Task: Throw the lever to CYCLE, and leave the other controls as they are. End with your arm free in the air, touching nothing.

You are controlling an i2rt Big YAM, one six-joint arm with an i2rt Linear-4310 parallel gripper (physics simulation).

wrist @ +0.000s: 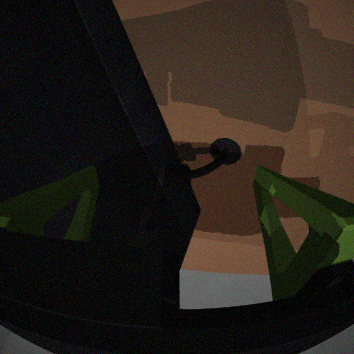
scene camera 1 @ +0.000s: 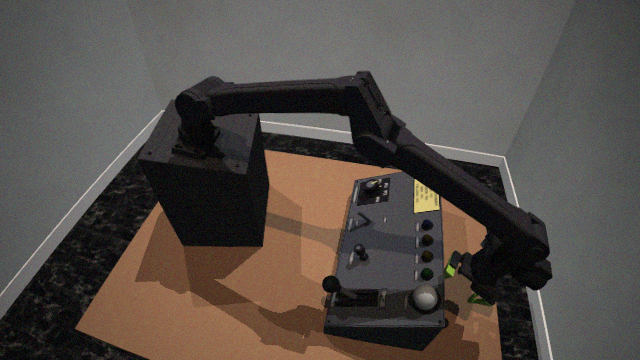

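Where they show: gripper, between the fingertips: (wrist: 175, 174) (scene camera 1: 453, 289); arm's base, origin of its link: (scene camera 1: 196, 141).
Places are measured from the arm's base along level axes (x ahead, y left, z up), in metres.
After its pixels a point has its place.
The control panel (scene camera 1: 387, 260) @(z -0.215, x 0.502, y -0.140 m) (wrist: 135, 100) @(z -0.304, x 0.627, y -0.160 m) stands on the tan mat. A black-ball lever (scene camera 1: 331, 284) @(z -0.173, x 0.370, y -0.243 m) leans left in a slot at its front left. A small black toggle (scene camera 1: 360, 251) @(z -0.202, x 0.431, y -0.130 m) and a thin bent lever (scene camera 1: 361, 220) @(z -0.254, x 0.432, y 0.010 m) stand farther back. In the wrist view, a dark knob (wrist: 226, 151) @(z -0.331, x 0.675, y -0.243 m) on a bent rod sticks out past the panel's dark edge, left of the right fingertip; its depth is unclear. The lever labels are too small to read. My gripper (scene camera 1: 459, 287) @(z -0.238, x 0.674, y -0.195 m) (wrist: 175, 174) @(z -0.238, x 0.674, y -0.195 m) is open and empty, low beside the panel's right side; contact cannot be told.
A white dome (scene camera 1: 425, 298) @(z -0.129, x 0.567, y -0.277 m) sits at the panel's front right, with several coloured buttons (scene camera 1: 427, 256) @(z -0.155, x 0.587, y -0.157 m) behind it. A rotary knob (scene camera 1: 373, 186) @(z -0.208, x 0.460, y 0.106 m) and a yellow label (scene camera 1: 426, 196) @(z -0.171, x 0.607, y 0.051 m) are at the back. The black base block (scene camera 1: 225, 205) @(z -0.141, x 0.076, y -0.080 m) stands left. My forearm passes above the panel's back right.
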